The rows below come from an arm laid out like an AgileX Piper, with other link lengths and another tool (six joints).
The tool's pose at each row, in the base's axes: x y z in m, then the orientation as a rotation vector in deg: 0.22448 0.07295 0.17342 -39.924 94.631 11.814; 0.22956 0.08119 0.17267 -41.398 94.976 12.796; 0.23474 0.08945 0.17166 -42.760 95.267 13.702; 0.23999 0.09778 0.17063 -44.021 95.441 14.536; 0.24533 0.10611 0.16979 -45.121 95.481 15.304; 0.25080 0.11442 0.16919 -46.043 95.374 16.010; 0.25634 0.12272 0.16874 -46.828 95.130 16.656; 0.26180 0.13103 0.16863 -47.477 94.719 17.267
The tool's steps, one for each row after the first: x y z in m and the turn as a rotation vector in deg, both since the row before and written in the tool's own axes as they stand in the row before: -0.00221 0.00400 0.00857 -1.557 0.469 -0.246; -0.00206 0.00378 0.00881 -1.434 0.418 -0.234; -0.00215 0.00357 0.00898 -1.314 0.310 -0.249; -0.00239 0.00325 0.00907 -1.163 0.167 -0.232; -0.00266 0.00290 0.00916 -1.003 0.005 -0.210; -0.00281 0.00265 0.00921 -0.871 -0.139 -0.210; -0.00311 0.00247 0.00911 -0.754 -0.316 -0.210
